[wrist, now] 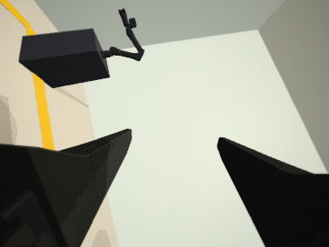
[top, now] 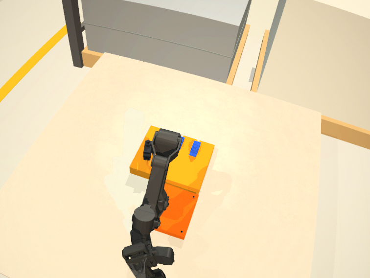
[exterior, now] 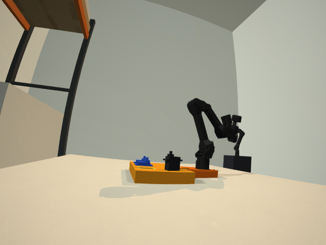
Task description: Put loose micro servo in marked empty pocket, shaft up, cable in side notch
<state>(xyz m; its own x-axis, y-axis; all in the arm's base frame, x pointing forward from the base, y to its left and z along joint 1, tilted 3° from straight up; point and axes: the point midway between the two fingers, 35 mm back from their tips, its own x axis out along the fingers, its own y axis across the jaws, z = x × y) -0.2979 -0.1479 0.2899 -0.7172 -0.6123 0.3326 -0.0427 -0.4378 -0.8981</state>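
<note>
My gripper tip is now 54 cm short of the orange deck, 24 cm to the right of it and 30 cm above it.
</note>
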